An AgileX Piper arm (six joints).
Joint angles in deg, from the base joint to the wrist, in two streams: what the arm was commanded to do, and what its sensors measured. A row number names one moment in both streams.
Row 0, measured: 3.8, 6.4, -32.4, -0.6, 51.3, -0.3
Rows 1 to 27, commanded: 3.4, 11.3, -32.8, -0.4, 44.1, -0.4; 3.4, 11.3, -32.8, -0.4, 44.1, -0.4; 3.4, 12.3, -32.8, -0.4, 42.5, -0.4; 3.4, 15.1, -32.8, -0.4, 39.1, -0.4; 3.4, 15.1, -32.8, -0.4, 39.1, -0.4; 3.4, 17.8, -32.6, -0.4, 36.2, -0.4; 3.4, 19.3, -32.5, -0.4, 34.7, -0.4; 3.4, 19.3, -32.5, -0.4, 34.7, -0.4; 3.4, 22.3, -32.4, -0.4, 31.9, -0.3; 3.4, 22.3, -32.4, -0.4, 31.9, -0.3; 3.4, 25.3, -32.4, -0.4, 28.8, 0.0; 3.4, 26.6, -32.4, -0.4, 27.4, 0.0; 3.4, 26.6, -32.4, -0.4, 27.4, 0.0; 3.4, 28.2, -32.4, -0.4, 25.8, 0.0; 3.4, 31.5, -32.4, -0.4, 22.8, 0.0; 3.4, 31.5, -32.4, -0.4, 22.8, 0.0; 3.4, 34.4, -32.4, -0.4, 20.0, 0.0; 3.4, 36.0, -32.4, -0.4, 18.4, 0.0; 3.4, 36.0, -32.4, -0.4, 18.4, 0.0; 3.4, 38.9, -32.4, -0.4, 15.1, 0.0; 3.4, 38.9, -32.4, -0.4, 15.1, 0.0; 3.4, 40.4, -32.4, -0.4, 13.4, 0.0; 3.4, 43.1, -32.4, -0.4, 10.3, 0.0; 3.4, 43.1, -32.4, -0.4, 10.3, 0.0; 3.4, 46.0, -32.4, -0.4, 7.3, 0.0; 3.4, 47.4, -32.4, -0.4, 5.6, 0.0; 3.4, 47.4, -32.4, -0.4, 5.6, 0.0
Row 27, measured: 3.7, 44.3, -32.4, -0.5, 10.4, 0.0
